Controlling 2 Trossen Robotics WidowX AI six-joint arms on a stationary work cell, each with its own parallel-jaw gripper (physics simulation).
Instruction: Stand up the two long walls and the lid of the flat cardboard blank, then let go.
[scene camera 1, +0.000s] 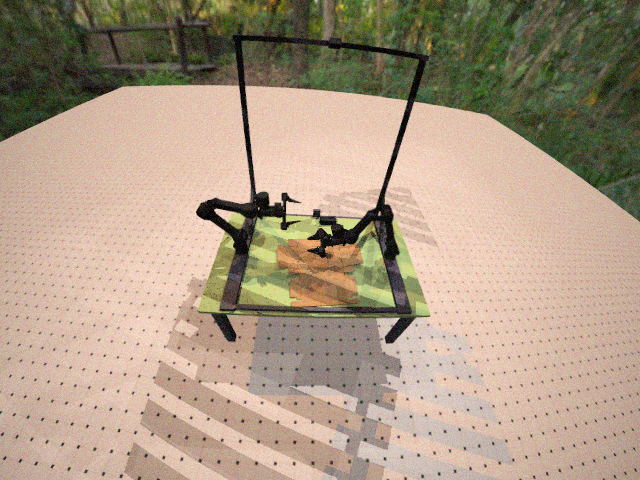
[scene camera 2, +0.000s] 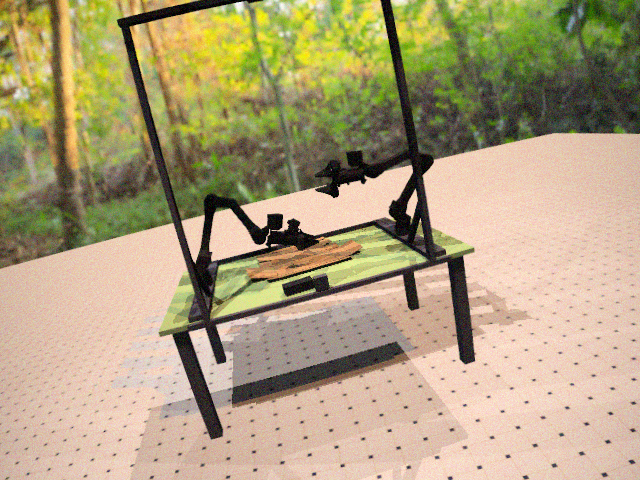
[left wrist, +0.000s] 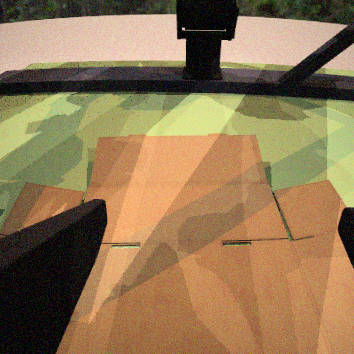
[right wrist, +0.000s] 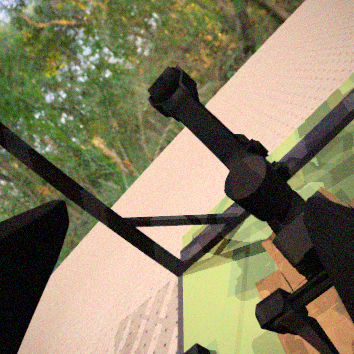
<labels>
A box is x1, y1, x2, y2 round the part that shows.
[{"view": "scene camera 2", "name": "right gripper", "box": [314, 159, 351, 197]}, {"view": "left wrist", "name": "left gripper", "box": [0, 198, 353, 353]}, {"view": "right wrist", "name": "right gripper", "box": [0, 196, 353, 353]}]
</labels>
